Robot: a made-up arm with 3 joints. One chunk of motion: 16 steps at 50 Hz.
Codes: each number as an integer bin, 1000 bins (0 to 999) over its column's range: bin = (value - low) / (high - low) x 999, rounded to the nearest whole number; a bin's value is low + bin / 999 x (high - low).
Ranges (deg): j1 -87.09..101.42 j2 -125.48..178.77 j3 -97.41..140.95
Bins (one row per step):
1: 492 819 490
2: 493 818 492
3: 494 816 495
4: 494 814 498
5: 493 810 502
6: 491 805 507
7: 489 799 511
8: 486 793 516
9: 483 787 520
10: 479 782 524
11: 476 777 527
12: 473 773 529
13: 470 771 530
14: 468 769 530
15: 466 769 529
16: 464 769 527
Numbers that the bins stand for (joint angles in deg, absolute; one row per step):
1: 5.75 123.95 19.50
2: 5.94 123.65 19.98
3: 6.13 123.04 20.70
4: 6.13 122.43 21.41
5: 5.94 121.21 22.37
6: 5.56 119.69 23.56
7: 5.18 117.86 24.51
8: 4.62 116.03 25.71
9: 4.05 114.20 26.66
10: 3.30 112.68 27.62
11: 2.73 111.16 28.33
12: 2.16 109.94 28.81
13: 1.60 109.33 29.05
14: 1.22 108.72 29.05
15: 0.84 108.72 28.81
16: 0.47 108.72 28.33

